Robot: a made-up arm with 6 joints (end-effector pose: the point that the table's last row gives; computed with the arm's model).
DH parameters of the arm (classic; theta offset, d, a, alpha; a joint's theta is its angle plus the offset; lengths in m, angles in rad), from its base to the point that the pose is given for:
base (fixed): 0 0.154 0 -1.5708
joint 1: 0 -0.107 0.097 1.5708
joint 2: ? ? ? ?
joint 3: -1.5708 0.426 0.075 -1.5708
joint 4: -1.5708 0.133 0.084 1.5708
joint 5: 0 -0.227 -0.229 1.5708
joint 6: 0 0.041 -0.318 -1.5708
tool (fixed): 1.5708 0.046 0 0
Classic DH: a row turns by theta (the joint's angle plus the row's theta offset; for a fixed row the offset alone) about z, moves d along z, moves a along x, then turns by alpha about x.
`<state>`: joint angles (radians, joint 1 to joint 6).
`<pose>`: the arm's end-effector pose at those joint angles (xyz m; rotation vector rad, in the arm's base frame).
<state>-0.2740 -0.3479 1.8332 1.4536 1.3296 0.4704</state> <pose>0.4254 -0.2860 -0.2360 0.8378 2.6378 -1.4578</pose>
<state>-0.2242 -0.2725 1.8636 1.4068 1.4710 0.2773</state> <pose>0.4829 -0.3654 -0.2300 0.9017 2.3906 -1.7021</pose>
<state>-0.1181 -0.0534 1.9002 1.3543 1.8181 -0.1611</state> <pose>0.6199 -0.4865 -0.1552 1.0067 1.7767 -2.0672</pose>
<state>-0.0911 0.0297 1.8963 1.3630 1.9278 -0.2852</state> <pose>0.6642 -0.4886 -0.1224 1.0152 1.6029 -2.1049</pose>
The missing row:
joint 2: 0 -0.138 0.047 1.5708
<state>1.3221 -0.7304 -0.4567 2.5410 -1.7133 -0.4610</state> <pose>-0.4141 -0.7126 -0.2737 -0.7623 -0.3609 1.9867</pose>
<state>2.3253 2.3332 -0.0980 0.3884 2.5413 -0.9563</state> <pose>-0.7128 0.4580 -0.1509 -1.0363 1.3025 -0.8695</pose>
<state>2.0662 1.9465 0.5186 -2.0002 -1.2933 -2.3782</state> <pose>-0.3074 0.1758 -0.2015 2.4627 -0.3511 -0.3448</pose>
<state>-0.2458 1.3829 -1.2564 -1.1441 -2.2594 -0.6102</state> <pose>0.8566 0.2107 -0.2043 -0.3195 -1.3494 0.3200</pose>
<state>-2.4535 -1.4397 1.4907 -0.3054 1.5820 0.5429</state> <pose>0.7434 -0.5753 0.2652 -0.6990 -1.2639 -2.1945</pose>
